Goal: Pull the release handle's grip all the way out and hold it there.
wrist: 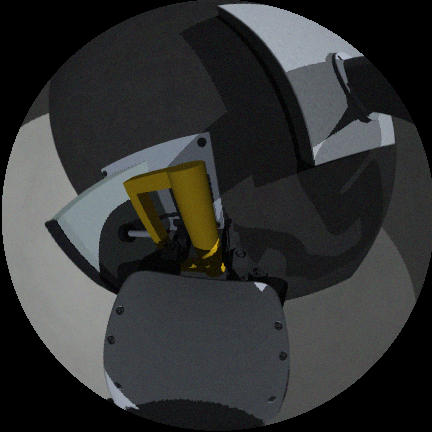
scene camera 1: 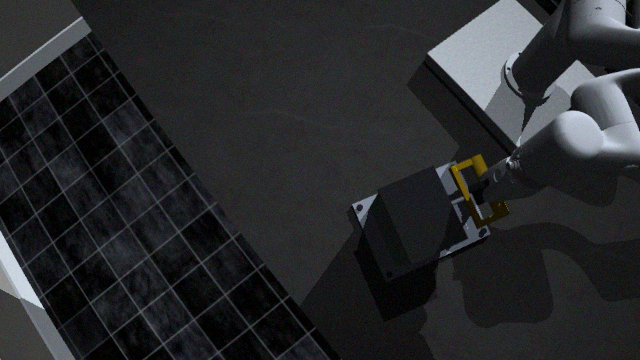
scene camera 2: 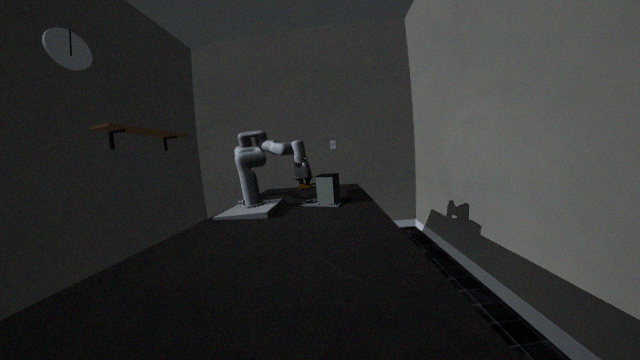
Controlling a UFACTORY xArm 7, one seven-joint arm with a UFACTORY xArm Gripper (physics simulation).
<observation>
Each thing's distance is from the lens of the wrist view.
housing (wrist: 92, 229): 15 cm
base plate (wrist: 198, 146): 19 cm
The marked spots on the housing and the base plate are 16 cm apart.
</observation>
